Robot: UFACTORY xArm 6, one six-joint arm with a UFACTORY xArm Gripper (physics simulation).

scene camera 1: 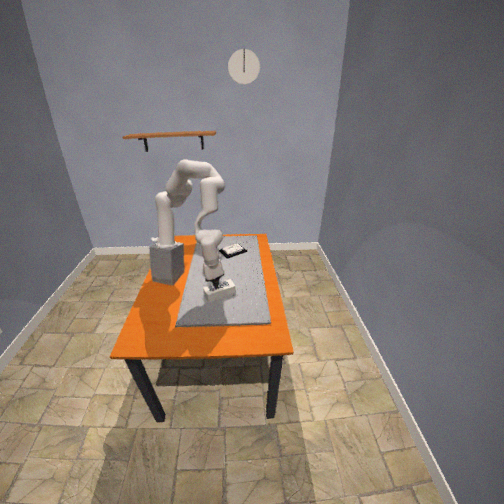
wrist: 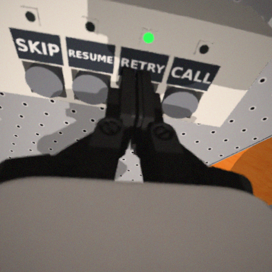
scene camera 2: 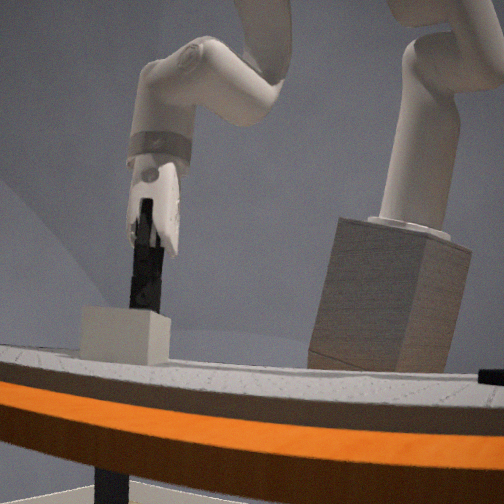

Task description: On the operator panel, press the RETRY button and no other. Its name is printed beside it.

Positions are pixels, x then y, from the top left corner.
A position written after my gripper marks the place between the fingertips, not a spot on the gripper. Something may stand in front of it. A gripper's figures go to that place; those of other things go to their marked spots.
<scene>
My gripper (wrist: 132, 88) is 13 cm from the lens. An operator panel (wrist: 216, 55) is 12 cm from the lens.
</scene>
